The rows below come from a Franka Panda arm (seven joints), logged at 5 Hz.
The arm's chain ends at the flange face. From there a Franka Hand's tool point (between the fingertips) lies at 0.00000 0.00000 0.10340 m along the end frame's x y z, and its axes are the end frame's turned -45 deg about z.
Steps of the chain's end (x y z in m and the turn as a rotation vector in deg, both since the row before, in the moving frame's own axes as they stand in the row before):
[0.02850 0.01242 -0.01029 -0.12 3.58 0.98]
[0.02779 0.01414 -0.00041 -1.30 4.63 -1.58]
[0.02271 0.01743 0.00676 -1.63 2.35 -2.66]
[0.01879 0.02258 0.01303 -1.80 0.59 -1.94]
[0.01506 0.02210 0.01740 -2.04 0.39 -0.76]
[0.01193 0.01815 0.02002 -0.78 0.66 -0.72]
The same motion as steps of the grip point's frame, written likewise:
[0.01574 0.03369 -0.01049 -2.62 2.45 0.98]
[0.01400 0.03715 -0.00077 -4.19 2.35 -1.58]
[0.00477 0.03344 0.00663 -2.81 0.51 -2.66]
[-0.00417 0.03233 0.01297 -1.69 -0.86 -1.94]
[-0.00706 0.02939 0.01733 -1.72 -1.17 -0.76]
[-0.00454 0.02311 0.02000 -1.02 -0.08 -0.72]

